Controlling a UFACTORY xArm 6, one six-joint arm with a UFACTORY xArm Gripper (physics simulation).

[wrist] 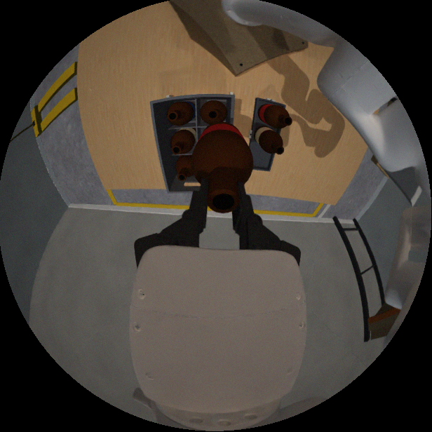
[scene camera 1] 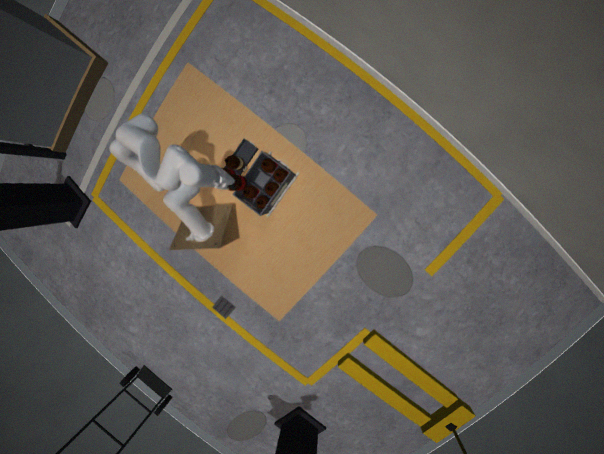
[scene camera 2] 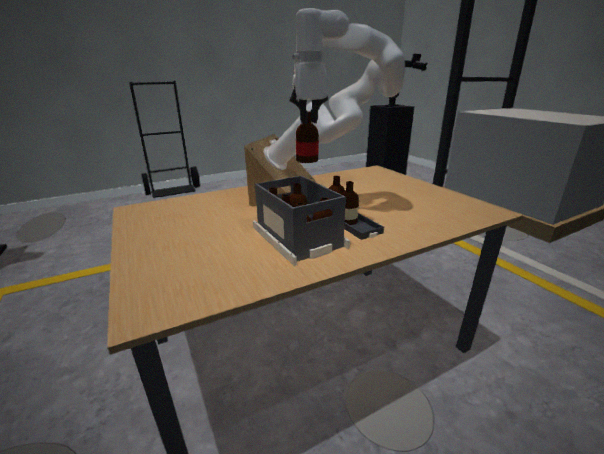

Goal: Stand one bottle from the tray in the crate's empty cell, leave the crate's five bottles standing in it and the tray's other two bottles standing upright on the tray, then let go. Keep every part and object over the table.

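Places are measured from the arm's base along level axes (x ahead, y left, z up), in millimetres.
Pixels of known places: gripper, between the fingertips: point(scene camera 2: 309, 123); arm's base, origin of its link: point(scene camera 1: 203, 232) point(scene camera 2: 274, 159).
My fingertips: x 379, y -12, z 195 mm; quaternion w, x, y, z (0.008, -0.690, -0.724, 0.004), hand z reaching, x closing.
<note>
Ahead of a thing's pixels: the offset from my fingertips to its top centre. "spot": to the spot under its first point. Level surfaces: height alone.
My gripper point(scene camera 2: 309, 118) point(wrist: 220, 190) is shut on the neck of a brown red-labelled bottle @(dx -15, dy +0, dz +33 mm) point(scene camera 1: 240, 183) point(scene camera 2: 307, 145) point(wrist: 222, 155), which hangs upright, well above the table, near the crate's tray side. The grey crate @(dx +37, dy -60, dz -201 mm) point(scene camera 2: 320, 235) point(wrist: 161, 145) holds five standing bottles, among them one bottle @(dx +123, dy -6, dz -213 mm) point(scene camera 1: 269, 165) point(wrist: 180, 113) in a corner cell; its empty cell @(spot: dx +26, dy -4, dz -368 mm) point(scene camera 1: 261, 179) is a middle one. In the wrist view the held bottle hides part of the crate. On the dark tray @(spot: dx +95, dy +182, dz -371 mm) point(scene camera 1: 246, 149) point(scene camera 2: 368, 228) point(wrist: 261, 159) stand a cream-labelled bottle @(dx +0, dy +163, dz -216 mm) point(scene camera 2: 352, 200) point(wrist: 269, 140) and a red-labelled bottle point(wrist: 272, 115).
The crate stands on the wooden table @(dz -376 mm) point(scene camera 1: 310, 240) point(scene camera 2: 190, 260) point(wrist: 125, 100), with low white strips @(spot: dx +83, dy -160, dz -351 mm) point(scene camera 2: 275, 242) along its foot. The tray lies close beside the crate. The arm's wooden base block point(scene camera 1: 212, 230) point(scene camera 2: 256, 175) is at the table's edge.
</note>
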